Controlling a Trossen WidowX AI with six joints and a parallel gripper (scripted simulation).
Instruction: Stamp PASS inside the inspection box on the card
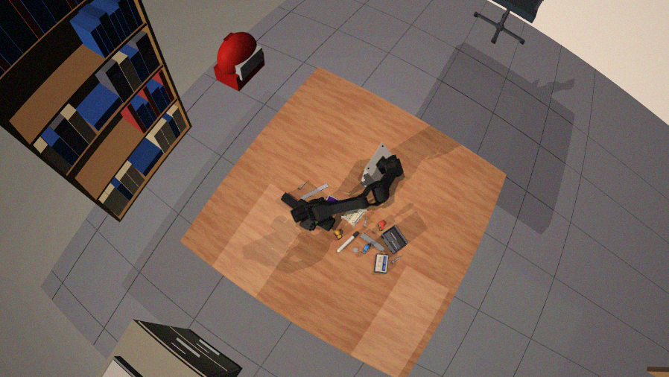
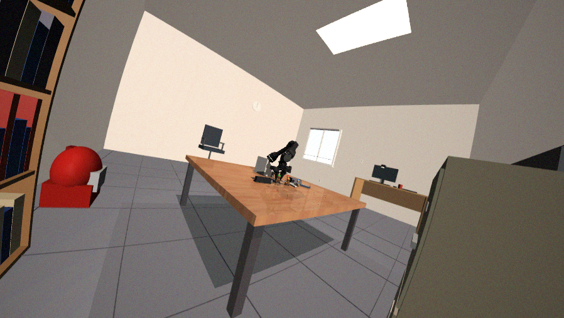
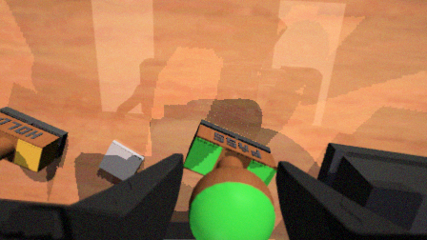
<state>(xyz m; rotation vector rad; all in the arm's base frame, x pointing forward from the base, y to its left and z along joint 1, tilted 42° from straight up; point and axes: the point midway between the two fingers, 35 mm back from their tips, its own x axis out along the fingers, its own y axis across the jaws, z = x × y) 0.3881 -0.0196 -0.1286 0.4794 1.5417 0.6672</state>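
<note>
My gripper tip is now 11 cm past the purple ink pad, 1 cm to the right of it and 3 cm above it. Round my gripper tip: ruler (13 cm behind, 10 cm to the right, 4 cm below); yellow stamp (2 cm behind, 12 cm to the left, 2 cm below); black block (1 cm behind, 13 cm to the right, 2 cm below).
</note>
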